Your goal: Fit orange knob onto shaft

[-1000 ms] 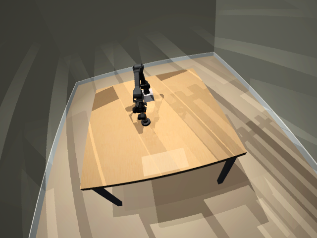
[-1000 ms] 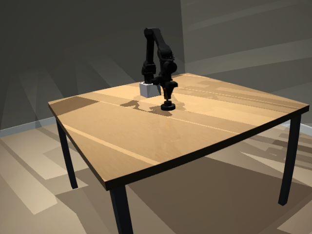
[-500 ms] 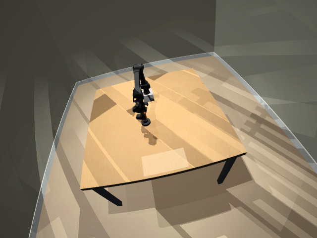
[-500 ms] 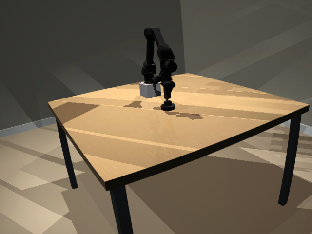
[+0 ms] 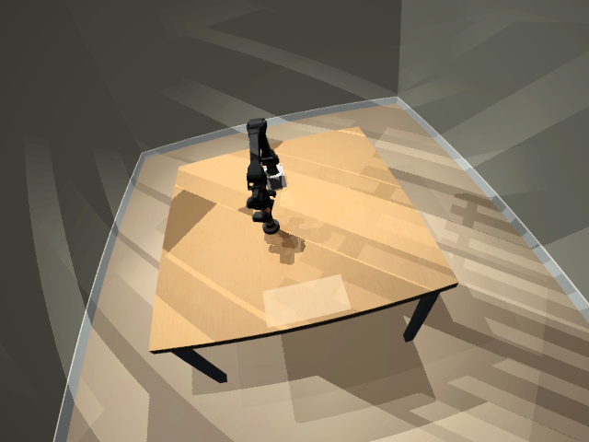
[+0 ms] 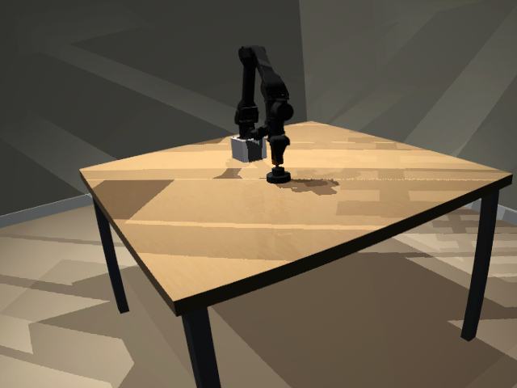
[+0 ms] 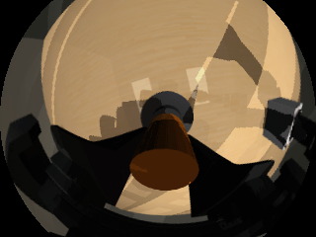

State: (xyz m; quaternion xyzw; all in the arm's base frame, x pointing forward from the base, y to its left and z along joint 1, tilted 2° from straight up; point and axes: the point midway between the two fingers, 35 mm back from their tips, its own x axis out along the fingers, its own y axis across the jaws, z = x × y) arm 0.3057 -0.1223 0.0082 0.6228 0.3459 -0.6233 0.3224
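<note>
My gripper tip is 40 mm above the round pedestal. Round my gripper tip: orange knob 30 mm above.
</note>
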